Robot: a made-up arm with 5 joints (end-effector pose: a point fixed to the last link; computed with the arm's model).
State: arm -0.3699 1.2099 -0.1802 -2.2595 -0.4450
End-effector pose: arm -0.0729 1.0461 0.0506 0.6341 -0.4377 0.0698 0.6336
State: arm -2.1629 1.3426 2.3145 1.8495 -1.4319
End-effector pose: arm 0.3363 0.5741 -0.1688 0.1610 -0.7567 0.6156 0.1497
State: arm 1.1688 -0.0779 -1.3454 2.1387 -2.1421
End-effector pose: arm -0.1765 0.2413 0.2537 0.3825 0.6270 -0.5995 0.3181
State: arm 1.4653 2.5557 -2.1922 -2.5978 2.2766
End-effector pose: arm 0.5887 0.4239 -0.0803 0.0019 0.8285 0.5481 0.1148
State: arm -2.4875 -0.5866 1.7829 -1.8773 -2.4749
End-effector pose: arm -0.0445 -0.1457 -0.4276 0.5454 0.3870 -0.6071 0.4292
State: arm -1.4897 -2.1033 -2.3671 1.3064 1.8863
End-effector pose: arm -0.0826 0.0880 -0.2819 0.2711 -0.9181 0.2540 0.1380
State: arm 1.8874 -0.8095 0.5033 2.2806 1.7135
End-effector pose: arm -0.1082 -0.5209 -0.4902 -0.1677 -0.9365 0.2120 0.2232
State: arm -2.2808 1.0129 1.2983 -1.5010 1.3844
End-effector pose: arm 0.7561 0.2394 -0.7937 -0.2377 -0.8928 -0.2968 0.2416
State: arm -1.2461 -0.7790 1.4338 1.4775 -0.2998
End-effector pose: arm -0.4113 0.8681 0.4681 0.7787 -0.5495 -0.2409 0.1835
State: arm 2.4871 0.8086 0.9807 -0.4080 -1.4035
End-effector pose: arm 0.1648 -0.8484 -0.1901 -0.5046 -0.3417 -0.6851 0.3990
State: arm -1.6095 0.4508 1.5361 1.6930 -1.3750
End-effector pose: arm -0.0773 0.6932 -0.3727 0.4657 -0.5905 0.5537 0.3575
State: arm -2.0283 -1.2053 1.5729 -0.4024 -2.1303
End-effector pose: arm -0.5066 0.3088 -0.3570 -0.0181 -0.3751 0.8084 0.4533
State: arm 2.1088 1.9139 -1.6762 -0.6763 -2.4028
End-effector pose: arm 0.5330 0.0572 0.1966 0.7448 0.6344 0.0027 0.2070
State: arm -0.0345 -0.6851 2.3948 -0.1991 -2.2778
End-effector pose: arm -0.2500 0.5426 0.3314 0.1363 -0.7049 0.2493 0.6499
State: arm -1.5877 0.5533 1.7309 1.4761 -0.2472
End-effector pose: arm -0.0208 0.9733 -0.1195 -0.5836 0.7445 -0.2918 0.1413
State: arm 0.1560 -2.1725 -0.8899 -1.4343 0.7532
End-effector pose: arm -0.3506 -1.0388 -0.3455 0.8069 0.2852 0.4989 0.1369
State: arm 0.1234 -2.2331 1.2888 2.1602 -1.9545
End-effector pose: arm -0.0961 -0.4444 0.5289 -0.7719 -0.5324 -0.1811 0.2966
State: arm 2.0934 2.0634 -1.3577 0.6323 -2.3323
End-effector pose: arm 0.4334 0.1525 0.0341 -0.3636 -0.8352 0.3023 0.2809
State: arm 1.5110 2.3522 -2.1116 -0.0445 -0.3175
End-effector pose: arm 0.0824 0.4594 -0.5823 -0.3452 0.1654 -0.6242 0.6811
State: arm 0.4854 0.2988 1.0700 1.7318 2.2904
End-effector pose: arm -0.3309 -0.2863 0.3877 0.1795 -0.5294 0.5588 0.6126
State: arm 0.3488 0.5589 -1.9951 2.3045 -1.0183
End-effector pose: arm 0.2565 0.2208 -0.2813 -0.0910 0.0046 -0.9896 0.1110
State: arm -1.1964 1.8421 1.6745 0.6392 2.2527
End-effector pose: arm 0.2668 0.6111 -0.1374 -0.5581 -0.5236 -0.3075 0.5655
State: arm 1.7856 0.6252 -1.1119 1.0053 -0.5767
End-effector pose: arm -0.1075 0.4546 0.7060 0.3044 0.3927 -0.4730 0.7276
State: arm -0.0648 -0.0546 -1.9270 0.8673 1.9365
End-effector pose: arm 0.3700 0.0521 0.0440 0.3863 0.8599 -0.0211 0.3331
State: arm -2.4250 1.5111 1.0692 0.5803 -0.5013
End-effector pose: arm 0.3636 0.0815 -0.8954 -0.4206 -0.1416 -0.7806 0.4401
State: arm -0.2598 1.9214 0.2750 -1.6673 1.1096
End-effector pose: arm 1.0030 0.4359 0.6608 -0.1070 0.7183 0.6872 0.0216
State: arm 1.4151 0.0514 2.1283 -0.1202 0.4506
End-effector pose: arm 0.0522 -0.8778 0.8187 0.4597 0.6124 0.4253 0.4824
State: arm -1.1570 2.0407 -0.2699 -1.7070 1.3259
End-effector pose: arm 1.0989 0.4350 0.0025 0.0051 0.9931 0.0559 0.1030
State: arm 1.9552 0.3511 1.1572 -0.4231 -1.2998
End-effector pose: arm 0.0017 -0.9159 0.2776 -0.4753 -0.5218 -0.6978 0.1223
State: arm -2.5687 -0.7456 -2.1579 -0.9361 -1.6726
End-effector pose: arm -0.3956 -0.4129 0.2750 -0.6436 0.6099 0.4457 0.1231
